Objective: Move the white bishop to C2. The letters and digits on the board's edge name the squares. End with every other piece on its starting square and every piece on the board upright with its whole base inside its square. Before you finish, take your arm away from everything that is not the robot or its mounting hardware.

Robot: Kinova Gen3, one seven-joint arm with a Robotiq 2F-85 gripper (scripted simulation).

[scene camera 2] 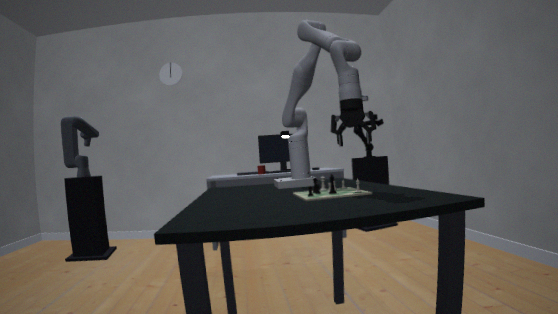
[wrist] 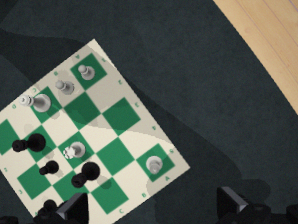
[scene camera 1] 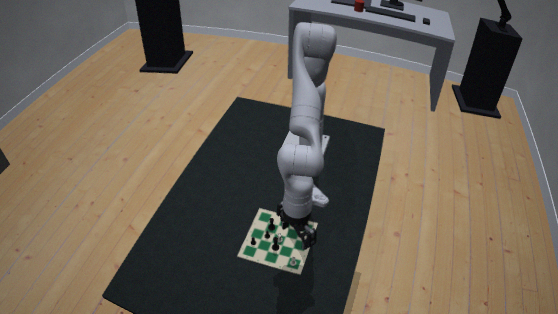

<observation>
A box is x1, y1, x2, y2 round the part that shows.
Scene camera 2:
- my gripper: [331, 98, 375, 145]
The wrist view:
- my gripper: [0, 187, 297, 223]
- green-and-cream chessboard: [0, 39, 189, 223]
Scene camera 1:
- my gripper: [276, 201, 315, 249]
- green-and-cream chessboard: [237, 208, 317, 274]
</observation>
